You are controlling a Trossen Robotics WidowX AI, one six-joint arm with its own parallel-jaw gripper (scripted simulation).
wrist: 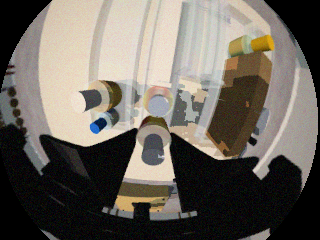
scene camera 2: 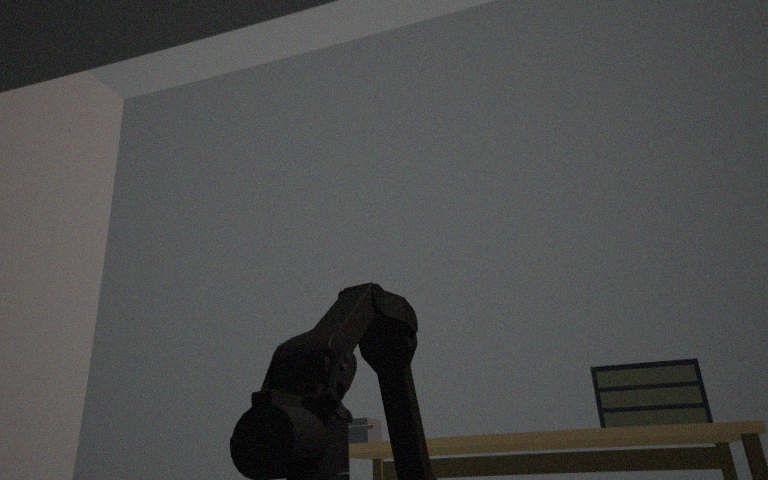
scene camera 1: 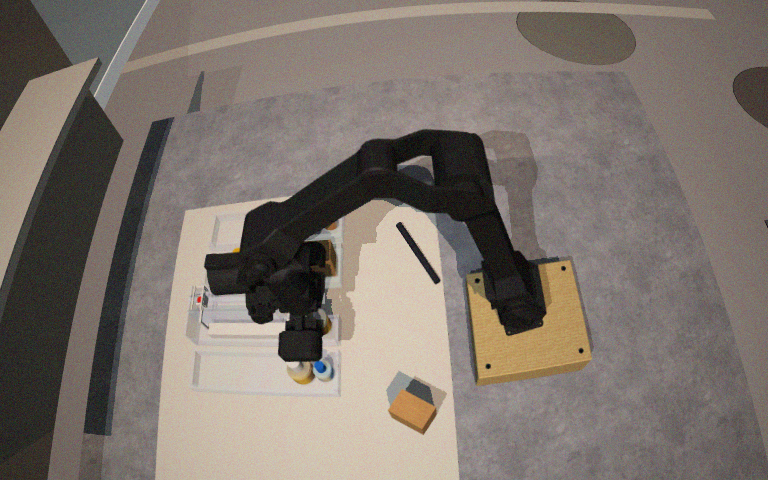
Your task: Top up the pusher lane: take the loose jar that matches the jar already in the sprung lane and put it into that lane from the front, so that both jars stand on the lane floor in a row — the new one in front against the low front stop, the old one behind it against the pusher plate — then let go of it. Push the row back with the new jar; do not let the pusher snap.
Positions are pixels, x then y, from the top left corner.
Labels:
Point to a brown box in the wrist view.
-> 247, 77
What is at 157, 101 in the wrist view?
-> A glass jar.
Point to a clear lane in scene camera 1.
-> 195, 332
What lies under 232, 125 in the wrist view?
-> A brown box.

